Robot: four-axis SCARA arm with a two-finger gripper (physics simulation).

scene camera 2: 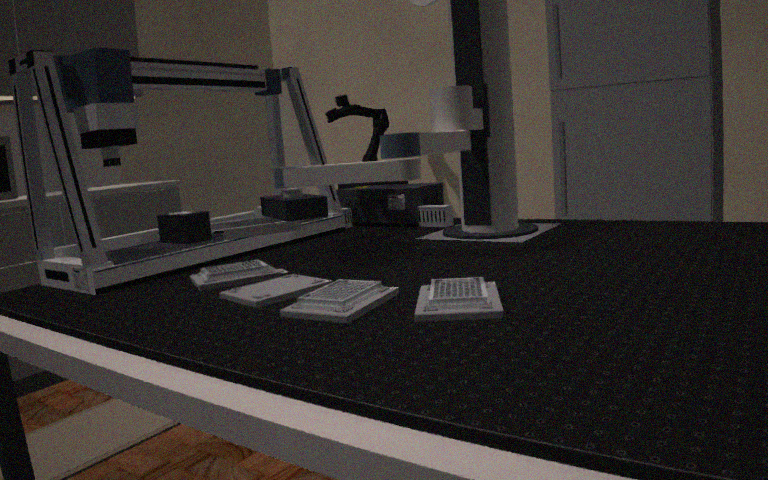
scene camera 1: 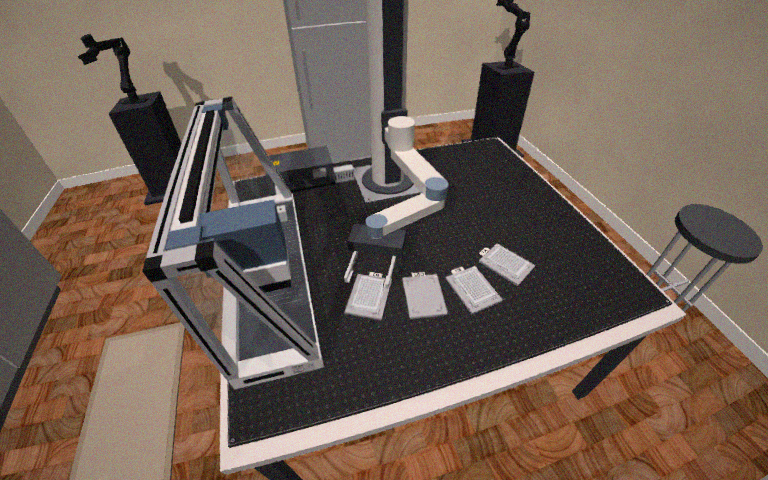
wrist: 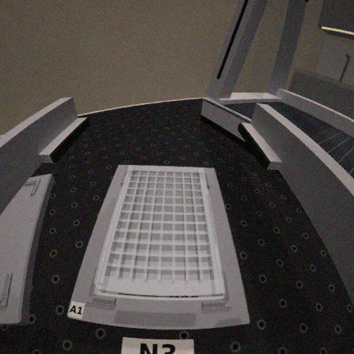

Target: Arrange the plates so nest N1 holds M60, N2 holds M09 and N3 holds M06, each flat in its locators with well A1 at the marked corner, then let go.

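Places are measured from the arm's base along level axes (x ahead, y left, z up), in millimetres.
Where they show: gripper, fingertip midpoint: (scene camera 2: 217, 231) (scene camera 1: 366, 283); arm's base, origin of the base link: (scene camera 2: 490, 235) (scene camera 1: 388, 181).
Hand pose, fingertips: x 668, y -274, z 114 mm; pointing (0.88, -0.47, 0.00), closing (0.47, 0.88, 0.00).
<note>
Each offset is from my fingertips to the centre of the thing. "pt": to the spot under its first point.
Plate M06 @(dx -22, dy +11, dz -82 mm) (scene camera 1: 368, 291) (scene camera 2: 237, 266) (wrist: 165, 225) lies flat in nest N3 @(dx -22, dy +11, dz -93 mm) (scene camera 1: 362, 313) (wrist: 234, 305), the leftmost nest, within its locators. The A1 mark is at the nest's near left corner in the wrist view; the plate's print is too foreshortened to read. My gripper (scene camera 1: 368, 279) (wrist: 163, 109) is open and empty above N3, its fingers wide of the plate's sides. Beside N3 is an empty nest @(dx +32, dy +184, dz -93 mm) (scene camera 1: 424, 297) (scene camera 2: 271, 289) (wrist: 15, 255). One plate @(dx +55, dy +353, dz -82 mm) (scene camera 1: 476, 284) (scene camera 2: 345, 291) sits in the third nest and another plate @(dx -10, dy +523, dz -82 mm) (scene camera 1: 506, 261) (scene camera 2: 457, 287) in the rightmost. Their codes are unreadable.
A gantry frame (scene camera 1: 180, 259) (scene camera 2: 169, 263) stands left of the nests, with a dark block @(pt dx -103, dy -251, dz -11 mm) (scene camera 2: 184, 227) on its bed. A black box @(pt dx -733, dy -104, dz +14 mm) (scene camera 1: 303, 164) (scene camera 2: 362, 209) and a small white slotted block @(pt dx -712, dy +69, dz -57 mm) (scene camera 1: 343, 173) (scene camera 2: 434, 215) are at the back by the arm's column (scene camera 1: 385, 135) (scene camera 2: 501, 169).
</note>
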